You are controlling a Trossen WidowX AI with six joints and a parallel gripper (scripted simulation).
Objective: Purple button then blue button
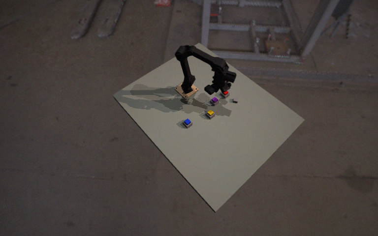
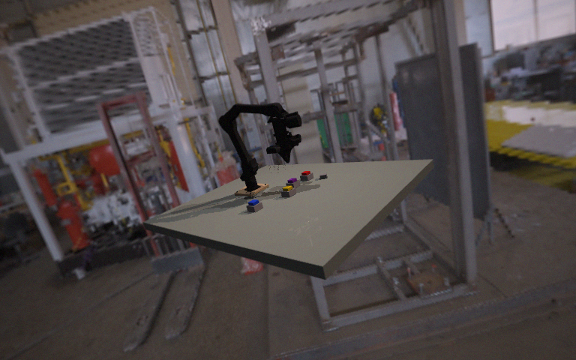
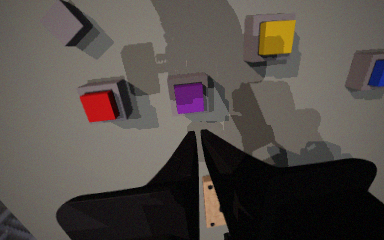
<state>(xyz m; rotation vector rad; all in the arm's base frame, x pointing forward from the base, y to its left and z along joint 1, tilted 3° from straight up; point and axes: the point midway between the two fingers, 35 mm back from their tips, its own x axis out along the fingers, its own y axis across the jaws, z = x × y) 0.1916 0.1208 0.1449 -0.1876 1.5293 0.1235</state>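
My gripper tip is now 60 mm short of the blue button, 260 mm to the left of it and 90 mm above it. Round my gripper tip: purple button (90 mm below); then yellow button (80 mm ahead, 90 mm to the right, 90 mm below); then red button (20 mm behind, 100 mm to the left, 90 mm below).
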